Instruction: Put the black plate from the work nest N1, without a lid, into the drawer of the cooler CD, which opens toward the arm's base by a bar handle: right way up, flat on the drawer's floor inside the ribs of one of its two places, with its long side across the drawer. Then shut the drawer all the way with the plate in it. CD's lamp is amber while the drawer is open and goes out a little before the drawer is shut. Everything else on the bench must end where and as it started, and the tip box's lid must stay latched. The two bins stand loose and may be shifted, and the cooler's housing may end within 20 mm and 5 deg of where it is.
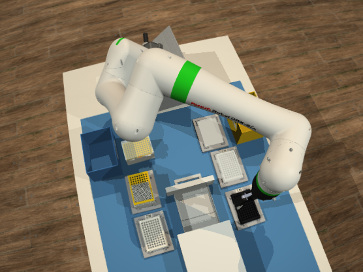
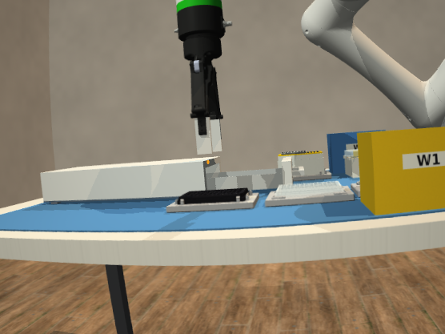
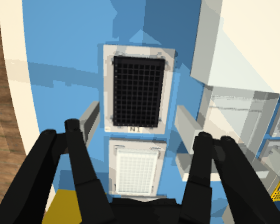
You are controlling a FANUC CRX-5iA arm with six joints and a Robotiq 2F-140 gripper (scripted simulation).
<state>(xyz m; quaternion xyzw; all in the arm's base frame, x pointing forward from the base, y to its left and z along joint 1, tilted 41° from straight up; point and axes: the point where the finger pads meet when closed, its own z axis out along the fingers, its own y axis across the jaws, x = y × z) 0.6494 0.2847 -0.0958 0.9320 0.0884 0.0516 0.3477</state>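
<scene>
Now: the black plate 110 mm below my hand. The rest, counted from my hand: yellow bin W1: 380 mm behind, 90 mm below, 80 mm to the left; cooler CD: 180 mm to the right, 130 mm ahead, 90 mm below; drawer: 200 mm to the right, 100 mm below.
</scene>
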